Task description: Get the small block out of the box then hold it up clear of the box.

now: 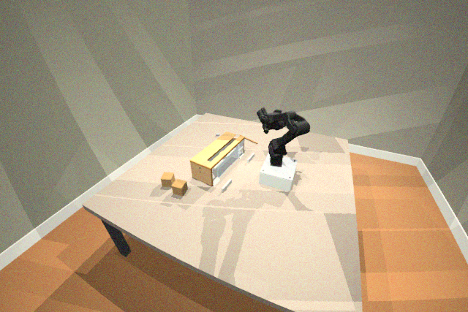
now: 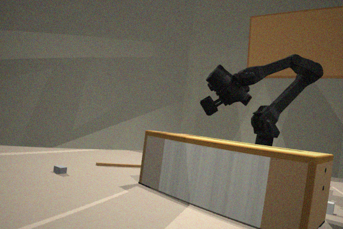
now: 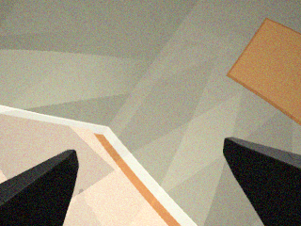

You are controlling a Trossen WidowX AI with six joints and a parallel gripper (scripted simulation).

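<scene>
Now: the wooden box 380 mm ahead of my gripper tip, 190 mm to the left of it and 220 mm below it. Round my gripper tip: tan block: 400 mm ahead, 190 mm to the left, 190 mm below; then grey block: 550 mm ahead, 180 mm to the right, 270 mm below; then thin wooden stick: 310 mm ahead, 170 mm to the right, 280 mm below.
</scene>
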